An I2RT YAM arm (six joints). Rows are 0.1 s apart.
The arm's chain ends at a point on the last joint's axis. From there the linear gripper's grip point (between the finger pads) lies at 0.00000 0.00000 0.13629 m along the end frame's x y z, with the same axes.
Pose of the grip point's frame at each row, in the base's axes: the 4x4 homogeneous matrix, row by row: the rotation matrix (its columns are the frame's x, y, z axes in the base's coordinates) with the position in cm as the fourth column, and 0 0 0 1 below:
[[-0.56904 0.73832 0.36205 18.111], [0.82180 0.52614 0.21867 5.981], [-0.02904 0.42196 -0.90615 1.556], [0 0 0 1]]
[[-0.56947 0.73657 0.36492 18.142], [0.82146 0.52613 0.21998 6.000], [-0.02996 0.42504 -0.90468 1.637], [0 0 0 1]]
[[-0.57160 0.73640 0.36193 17.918], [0.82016 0.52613 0.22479 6.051], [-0.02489 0.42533 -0.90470 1.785], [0 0 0 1]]
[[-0.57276 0.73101 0.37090 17.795], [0.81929 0.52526 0.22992 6.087], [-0.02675 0.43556 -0.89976 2.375], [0 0 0 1]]
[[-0.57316 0.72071 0.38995 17.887], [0.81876 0.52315 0.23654 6.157], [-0.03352 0.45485 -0.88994 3.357], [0 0 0 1]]
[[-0.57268 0.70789 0.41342 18.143], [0.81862 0.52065 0.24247 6.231], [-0.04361 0.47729 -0.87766 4.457], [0 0 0 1]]
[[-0.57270 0.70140 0.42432 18.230], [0.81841 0.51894 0.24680 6.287], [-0.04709 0.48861 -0.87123 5.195], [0 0 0 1]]
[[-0.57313 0.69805 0.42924 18.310], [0.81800 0.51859 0.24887 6.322], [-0.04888 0.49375 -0.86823 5.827], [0 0 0 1]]
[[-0.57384 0.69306 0.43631 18.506], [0.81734 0.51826 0.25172 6.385], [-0.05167 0.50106 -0.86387 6.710], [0 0 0 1]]
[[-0.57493 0.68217 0.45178 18.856], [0.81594 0.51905 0.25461 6.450], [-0.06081 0.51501 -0.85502 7.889], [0 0 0 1]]
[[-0.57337 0.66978 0.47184 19.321], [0.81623 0.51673 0.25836 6.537], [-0.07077 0.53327 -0.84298 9.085], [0 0 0 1]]
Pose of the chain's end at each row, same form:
[[-0.56904 0.73832 0.36205 13.177], [0.82180 0.52614 0.21867 3.001], [-0.02904 0.42196 -0.90615 13.906], [0 0 0 1]]
[[-0.56947 0.73657 0.36492 13.169], [0.82146 0.52613 0.21998 3.002], [-0.02996 0.42504 -0.90468 13.967], [0 0 0 1]]
[[-0.57160 0.73640 0.36193 12.985], [0.82016 0.52613 0.22479 2.987], [-0.02489 0.42533 -0.90470 14.115], [0 0 0 1]]
[[-0.57276 0.73101 0.37090 12.740], [0.81929 0.52526 0.22992 2.953], [-0.02675 0.43556 -0.89976 14.638], [0 0 0 1]]
[[-0.57316 0.72071 0.38995 12.572], [0.81876 0.52315 0.23654 2.933], [-0.03352 0.45485 -0.88994 15.486], [0 0 0 1]]
[[-0.57268 0.70789 0.41342 12.508], [0.81862 0.52065 0.24247 2.926], [-0.04361 0.47729 -0.87766 16.419], [0 0 0 1]]
[[-0.57270 0.70140 0.42432 12.447], [0.81841 0.51894 0.24680 2.923], [-0.04709 0.48861 -0.87123 17.069], [0 0 0 1]]
[[-0.57313 0.69805 0.42924 12.460], [0.81800 0.51859 0.24887 2.930], [-0.04888 0.49375 -0.86823 17.660], [0 0 0 1]]
[[-0.57384 0.69306 0.43631 12.560], [0.81734 0.51826 0.25172 2.954], [-0.05167 0.50106 -0.86387 18.484], [0 0 0 1]]
[[-0.57493 0.68217 0.45178 12.699], [0.81594 0.51905 0.25461 2.980], [-0.06081 0.51501 -0.85502 19.542], [0 0 0 1]]
[[-0.57337 0.66978 0.47184 12.890], [0.81623 0.51673 0.25836 3.016], [-0.07077 0.53327 -0.84298 20.574], [0 0 0 1]]

